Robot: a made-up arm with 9 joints. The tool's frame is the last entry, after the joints.
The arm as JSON. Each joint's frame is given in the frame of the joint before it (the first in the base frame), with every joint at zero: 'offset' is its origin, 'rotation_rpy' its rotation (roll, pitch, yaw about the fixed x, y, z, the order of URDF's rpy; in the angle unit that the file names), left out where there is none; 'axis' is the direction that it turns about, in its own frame. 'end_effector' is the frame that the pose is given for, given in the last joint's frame.
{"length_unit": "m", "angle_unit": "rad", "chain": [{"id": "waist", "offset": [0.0, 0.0, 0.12], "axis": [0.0, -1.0, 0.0]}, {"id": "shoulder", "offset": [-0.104, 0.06, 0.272], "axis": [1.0, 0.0, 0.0]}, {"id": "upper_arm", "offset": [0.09, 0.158, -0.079], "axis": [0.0, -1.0, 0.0]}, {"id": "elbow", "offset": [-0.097, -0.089, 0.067], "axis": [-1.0, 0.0, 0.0]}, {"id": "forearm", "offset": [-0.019, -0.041, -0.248], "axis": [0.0, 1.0, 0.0]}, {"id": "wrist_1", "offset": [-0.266, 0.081, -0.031], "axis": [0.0, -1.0, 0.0]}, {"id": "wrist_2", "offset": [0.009, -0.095, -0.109], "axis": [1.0, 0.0, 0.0]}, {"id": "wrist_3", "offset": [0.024, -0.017, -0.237], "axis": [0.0, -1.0, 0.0]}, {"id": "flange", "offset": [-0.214, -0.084, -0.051], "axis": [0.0, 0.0, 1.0]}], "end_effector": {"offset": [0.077, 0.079, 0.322]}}
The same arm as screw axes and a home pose.
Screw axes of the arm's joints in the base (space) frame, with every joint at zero. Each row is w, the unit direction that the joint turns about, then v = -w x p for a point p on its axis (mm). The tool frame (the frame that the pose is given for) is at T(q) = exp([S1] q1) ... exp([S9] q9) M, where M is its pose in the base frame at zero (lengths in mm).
S1: w 0 -1 0 v 120 0 0
S2: w 1 0 0 v 0 392 -60
S3: w 0 -1 0 v 313 0 14
S4: w -1 0 0 v 0 -380 129
S5: w 0 1 0 v -132 0 -130
S6: w 0 -1 0 v 101 0 396
S7: w 1 0 0 v 0 -8 -74
S8: w 0 -1 0 v -245 0 363
S9: w 0 0 1 v -27 577 0
M =
1 0 0 -500
0 1 0 52
0 0 1 26
0 0 0 1

